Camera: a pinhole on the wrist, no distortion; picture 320 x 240 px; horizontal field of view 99.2 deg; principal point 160.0 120.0 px. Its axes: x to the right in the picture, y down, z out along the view. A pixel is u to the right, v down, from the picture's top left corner.
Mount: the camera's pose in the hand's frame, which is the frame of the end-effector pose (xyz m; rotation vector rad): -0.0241 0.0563 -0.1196 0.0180 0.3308 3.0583
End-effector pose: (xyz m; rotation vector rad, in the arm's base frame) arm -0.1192 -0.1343 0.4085 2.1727 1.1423 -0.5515
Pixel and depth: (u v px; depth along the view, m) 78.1 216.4 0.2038
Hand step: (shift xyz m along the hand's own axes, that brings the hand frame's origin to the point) 0.0928 -0.0490 0.1098
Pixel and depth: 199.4 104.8 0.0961
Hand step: -0.0494 0.0891 -0.0279
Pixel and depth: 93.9 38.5 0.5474
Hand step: 0.2721 0.4748 0.3438
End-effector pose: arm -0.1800 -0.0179 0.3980 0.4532 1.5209 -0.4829
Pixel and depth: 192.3 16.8 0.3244
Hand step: -0.0792 0.3702 0.1450
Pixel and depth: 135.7 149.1 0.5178
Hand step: 0.0707 0.0527 0.4095
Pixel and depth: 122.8 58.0 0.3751
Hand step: 0.0960 0.2960 0.2098
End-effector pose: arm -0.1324 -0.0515 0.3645 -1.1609 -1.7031 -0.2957
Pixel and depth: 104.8 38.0 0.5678
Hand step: 0.2379 0.4954 0.3608
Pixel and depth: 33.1 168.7 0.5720
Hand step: 0.5054 -0.0565 0.4805
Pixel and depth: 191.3 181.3 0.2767
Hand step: -0.0903 -0.0019 0.1776
